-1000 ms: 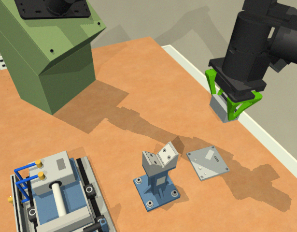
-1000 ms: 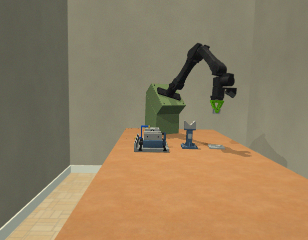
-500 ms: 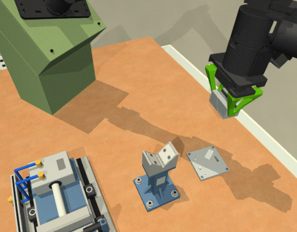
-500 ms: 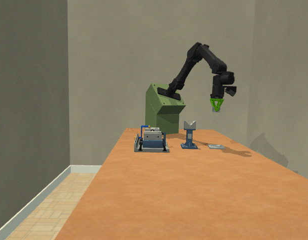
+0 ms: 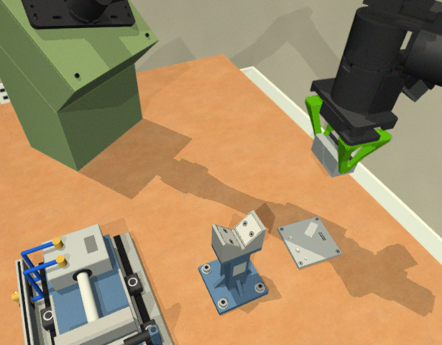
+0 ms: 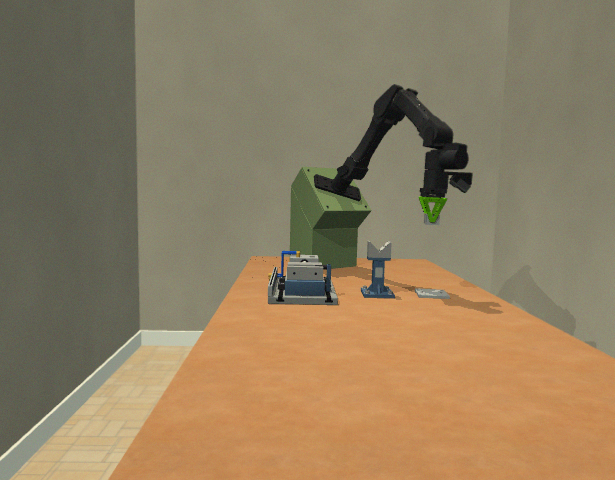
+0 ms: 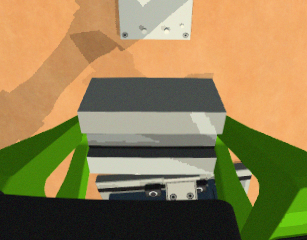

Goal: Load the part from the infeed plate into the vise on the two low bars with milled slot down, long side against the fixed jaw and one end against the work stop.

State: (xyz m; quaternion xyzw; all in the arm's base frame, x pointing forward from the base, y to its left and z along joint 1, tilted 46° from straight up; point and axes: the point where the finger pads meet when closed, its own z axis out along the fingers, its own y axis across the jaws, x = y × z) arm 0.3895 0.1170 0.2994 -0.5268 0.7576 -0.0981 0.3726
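My gripper is now 1 cm below the grey part. Round my hand: infeed plate: 23 cm below, 1 cm to the left, 1 cm ahead; work stop: 33 cm to the right, 14 cm below, 4 cm ahead; white cylinder rod: 37 cm to the right, 15 cm below, 5 cm behind.
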